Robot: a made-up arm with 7 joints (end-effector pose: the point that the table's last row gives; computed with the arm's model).
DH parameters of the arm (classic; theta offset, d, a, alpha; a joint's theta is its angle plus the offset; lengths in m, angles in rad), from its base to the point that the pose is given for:
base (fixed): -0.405 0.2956 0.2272 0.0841
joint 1: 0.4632 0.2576 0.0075 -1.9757
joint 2: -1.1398 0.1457 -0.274 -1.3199
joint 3: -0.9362 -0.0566 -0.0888 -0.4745
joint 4: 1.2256 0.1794 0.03 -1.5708
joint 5: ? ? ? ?
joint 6: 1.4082 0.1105 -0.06 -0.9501
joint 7: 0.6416 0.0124 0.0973 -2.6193
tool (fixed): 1.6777 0.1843 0 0
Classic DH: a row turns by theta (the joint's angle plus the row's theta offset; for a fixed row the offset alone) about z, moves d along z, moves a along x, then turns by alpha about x.
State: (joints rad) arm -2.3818 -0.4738 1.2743 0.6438 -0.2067 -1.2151 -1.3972
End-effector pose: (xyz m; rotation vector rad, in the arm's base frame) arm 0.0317 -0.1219 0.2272 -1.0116 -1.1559 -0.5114
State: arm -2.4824 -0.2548 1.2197 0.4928 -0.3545 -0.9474 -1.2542
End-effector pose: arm 0.0726 -0.0531 0.1855 -0.6584 -1.3359 -0.9295
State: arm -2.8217 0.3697 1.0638 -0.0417 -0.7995 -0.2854 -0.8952
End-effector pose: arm 0.3363 0.0875 0.2108 0.8133 -1.5627 -2.2475
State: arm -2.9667 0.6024 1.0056 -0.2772 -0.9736 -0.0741 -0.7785
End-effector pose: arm 0.4351 0.0704 0.2826 -1.4427 1.2861 2.1675
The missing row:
joint 5: -0.8435 0.0126 -0.0631 1.8111
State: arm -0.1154 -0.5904 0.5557 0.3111 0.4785 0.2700 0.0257
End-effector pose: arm 0.2931 -0.1760 0.2448 1.0405 -0.8596 -0.6635
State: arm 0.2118 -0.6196 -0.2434 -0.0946 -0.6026 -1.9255 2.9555
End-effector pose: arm 0.2485 -0.0664 0.0960 0.1396 -1.9984 -1.1429
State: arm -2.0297 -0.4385 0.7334 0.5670 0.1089 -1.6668 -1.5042
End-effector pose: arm 0.1473 -0.1776 0.3235 -0.9056 -0.2041 0.0304
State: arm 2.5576 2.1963 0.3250 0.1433 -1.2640 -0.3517 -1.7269
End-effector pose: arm 0.3911 -0.4254 0.6589 -0.0818 1.9035 0.3155
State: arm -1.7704 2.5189 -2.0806 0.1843 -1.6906 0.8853 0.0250
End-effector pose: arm 0.5748 -0.0667 0.5516 -0.0779 2.3924 0.9010
